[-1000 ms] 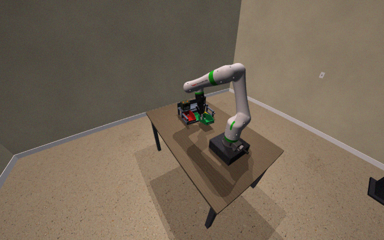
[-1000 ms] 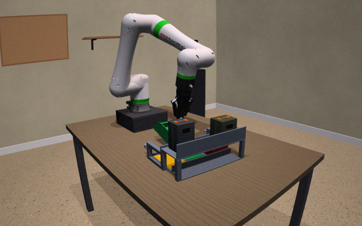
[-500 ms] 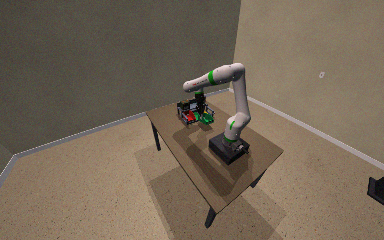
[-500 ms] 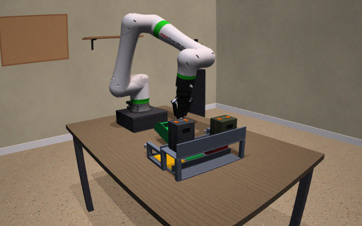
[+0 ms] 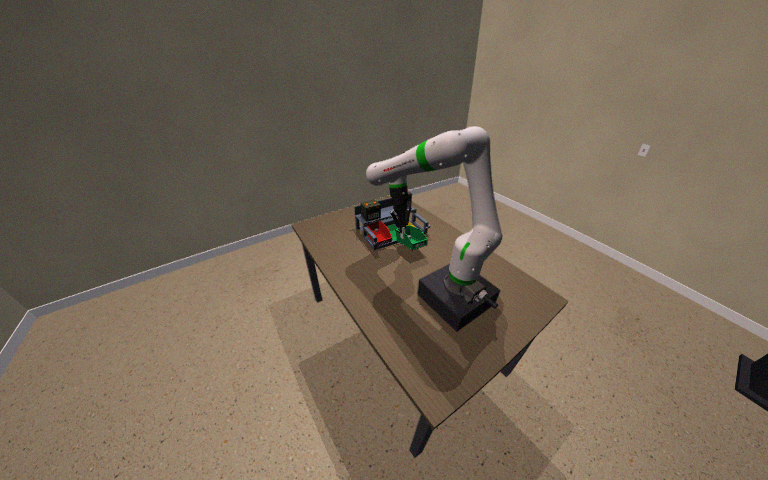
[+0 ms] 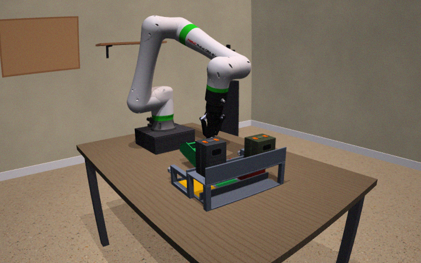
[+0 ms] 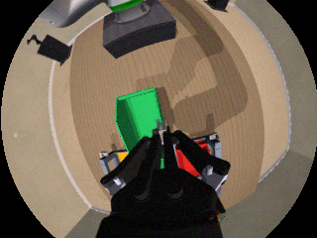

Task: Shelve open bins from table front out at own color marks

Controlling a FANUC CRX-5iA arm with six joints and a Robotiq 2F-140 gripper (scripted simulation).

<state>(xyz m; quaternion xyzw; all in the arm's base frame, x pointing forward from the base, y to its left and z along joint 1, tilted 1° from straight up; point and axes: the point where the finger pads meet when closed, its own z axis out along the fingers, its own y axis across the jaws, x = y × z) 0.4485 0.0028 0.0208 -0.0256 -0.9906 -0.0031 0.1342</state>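
My hand is 5 cm to the left of the green bin, 4 cm above it and 2 cm past it. Also, from my hand: olive box (27 cm ahead, 5 cm to the left, 3 cm above); then black box (25 cm ahead, 18 cm to the right, 4 cm above); then red bin (17 cm ahead, 8 cm below, 6 cm to the left).
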